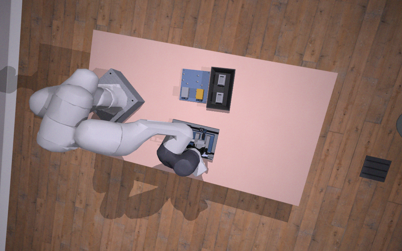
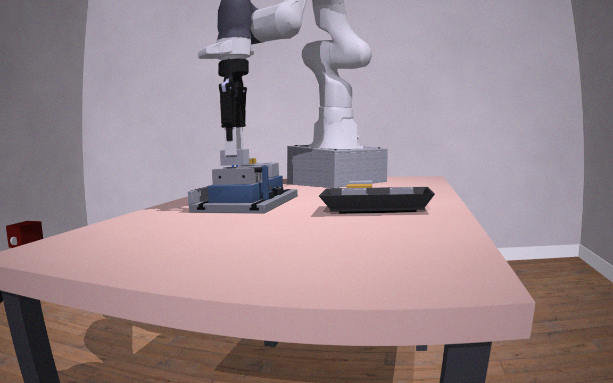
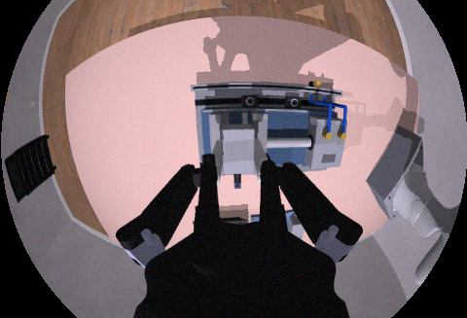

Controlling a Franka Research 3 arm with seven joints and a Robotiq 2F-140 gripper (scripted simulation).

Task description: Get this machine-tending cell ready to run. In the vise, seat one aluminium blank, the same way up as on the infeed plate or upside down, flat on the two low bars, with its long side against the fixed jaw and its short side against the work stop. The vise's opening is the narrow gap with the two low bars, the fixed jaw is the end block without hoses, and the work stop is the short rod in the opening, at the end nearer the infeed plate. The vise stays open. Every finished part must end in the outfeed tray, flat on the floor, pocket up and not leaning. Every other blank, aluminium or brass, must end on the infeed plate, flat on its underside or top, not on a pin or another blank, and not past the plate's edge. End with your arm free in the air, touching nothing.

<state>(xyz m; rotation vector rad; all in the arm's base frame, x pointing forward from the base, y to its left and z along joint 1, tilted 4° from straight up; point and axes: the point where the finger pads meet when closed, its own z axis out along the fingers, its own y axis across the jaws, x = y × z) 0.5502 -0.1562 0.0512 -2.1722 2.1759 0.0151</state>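
Now: the aluminium blank 40 mm below my hand. From my hand the other things lie so: cylinder 160 mm behind, 80 mm below, 10 mm to the left; brass blank 280 mm to the left, 130 mm below, 80 mm behind; vise 120 mm below, 70 mm behind, 10 mm to the left.
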